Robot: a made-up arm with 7 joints.
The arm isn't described. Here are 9 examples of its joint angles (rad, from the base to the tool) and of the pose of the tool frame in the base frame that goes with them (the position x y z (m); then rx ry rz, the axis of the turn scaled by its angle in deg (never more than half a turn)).
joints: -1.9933 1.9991 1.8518 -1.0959 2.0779 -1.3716 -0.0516
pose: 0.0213 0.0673 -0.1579 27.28 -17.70 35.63
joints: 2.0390 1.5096 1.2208 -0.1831 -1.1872 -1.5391 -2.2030
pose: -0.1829 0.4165 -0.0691 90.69 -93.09 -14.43
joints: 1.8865 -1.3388 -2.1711 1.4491 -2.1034 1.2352 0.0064
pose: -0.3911 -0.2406 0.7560 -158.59 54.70 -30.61
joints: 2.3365 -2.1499 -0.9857 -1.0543 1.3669 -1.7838 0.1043
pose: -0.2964 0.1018 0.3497 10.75 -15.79 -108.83
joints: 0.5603 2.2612 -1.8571 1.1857 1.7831 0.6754 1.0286
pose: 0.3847 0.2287 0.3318 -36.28 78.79 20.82
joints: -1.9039 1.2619 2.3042 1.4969 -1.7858 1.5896 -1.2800
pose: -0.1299 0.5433 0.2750 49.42 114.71 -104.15
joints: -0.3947 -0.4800 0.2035 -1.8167 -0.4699 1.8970 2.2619
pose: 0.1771 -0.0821 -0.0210 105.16 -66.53 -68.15
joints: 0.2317 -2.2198 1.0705 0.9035 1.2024 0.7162 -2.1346
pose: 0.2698 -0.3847 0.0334 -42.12 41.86 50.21
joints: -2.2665 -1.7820 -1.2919 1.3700 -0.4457 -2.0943 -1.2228
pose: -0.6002 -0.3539 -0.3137 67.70 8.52 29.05
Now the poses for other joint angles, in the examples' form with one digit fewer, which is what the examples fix.
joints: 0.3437 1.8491 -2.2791 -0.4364 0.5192 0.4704 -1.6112
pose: 0.209 0.119 0.200 -20.2 68.7 -54.6
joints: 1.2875 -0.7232 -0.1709 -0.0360 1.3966 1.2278 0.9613
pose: -0.120 -0.320 0.539 34.2 4.4 33.5
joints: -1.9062 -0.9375 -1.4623 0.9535 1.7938 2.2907 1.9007
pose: 0.152 -0.429 -0.388 70.5 74.5 94.9
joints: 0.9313 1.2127 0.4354 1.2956 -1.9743 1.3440 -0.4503
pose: -0.426 0.188 0.458 43.6 87.1 22.9
